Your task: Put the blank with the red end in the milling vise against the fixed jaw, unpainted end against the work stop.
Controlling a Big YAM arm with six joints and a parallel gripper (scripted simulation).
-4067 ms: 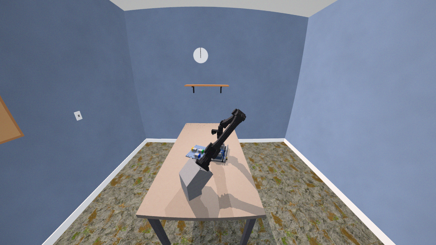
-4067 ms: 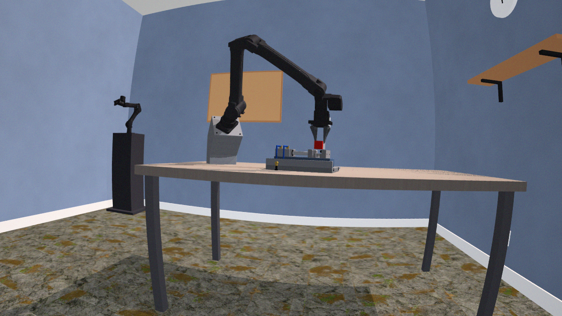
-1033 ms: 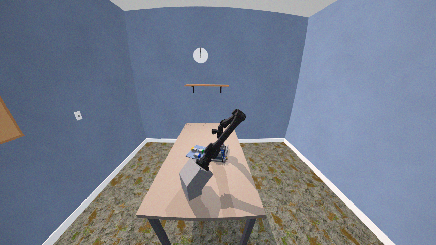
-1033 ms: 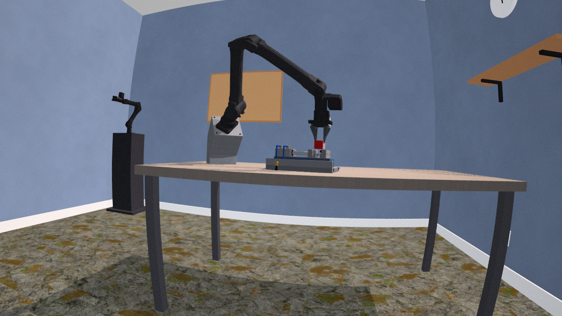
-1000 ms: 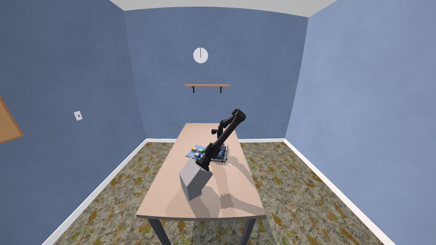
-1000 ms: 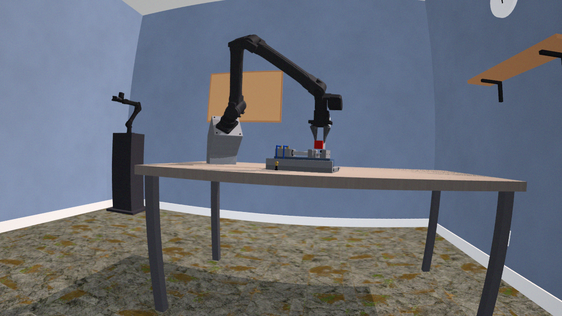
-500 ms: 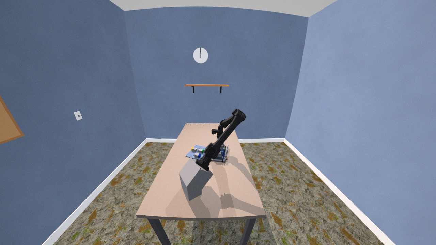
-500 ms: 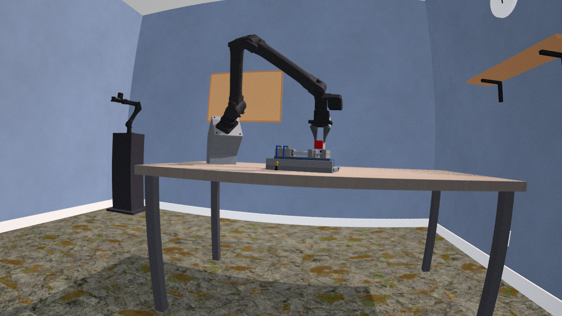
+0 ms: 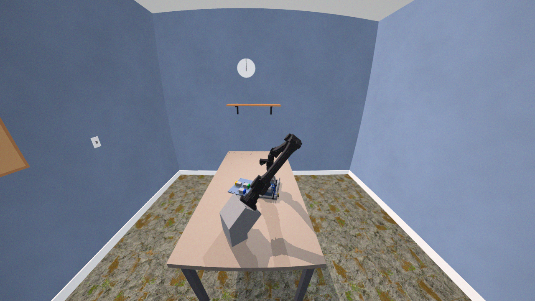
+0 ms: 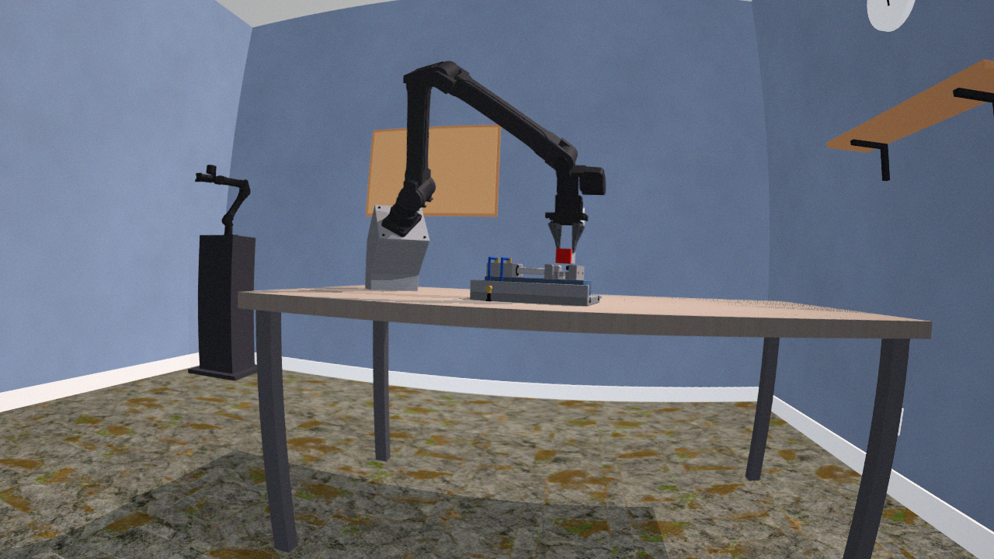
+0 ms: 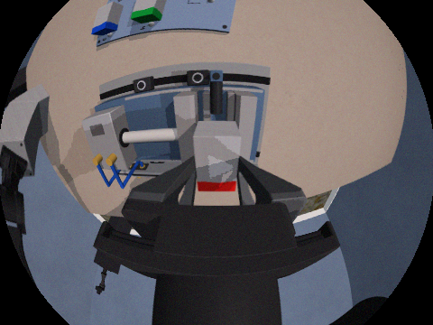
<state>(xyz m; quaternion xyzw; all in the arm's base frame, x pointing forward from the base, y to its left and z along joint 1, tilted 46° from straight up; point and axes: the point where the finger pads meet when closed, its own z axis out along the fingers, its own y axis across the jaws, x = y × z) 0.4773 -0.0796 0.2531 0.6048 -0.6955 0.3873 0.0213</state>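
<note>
Right now my hand is 10 mm short of the work stop, 50 mm to the right of it and 50 mm above it. The rest, counted from my hand: green-ended blank 30 mm behind, 240 mm to the left, 110 mm below; blue plate 10 mm behind, 280 mm to the left, 130 mm below; vise 70 mm behind, 30 mm to the left, 100 mm below.
</note>
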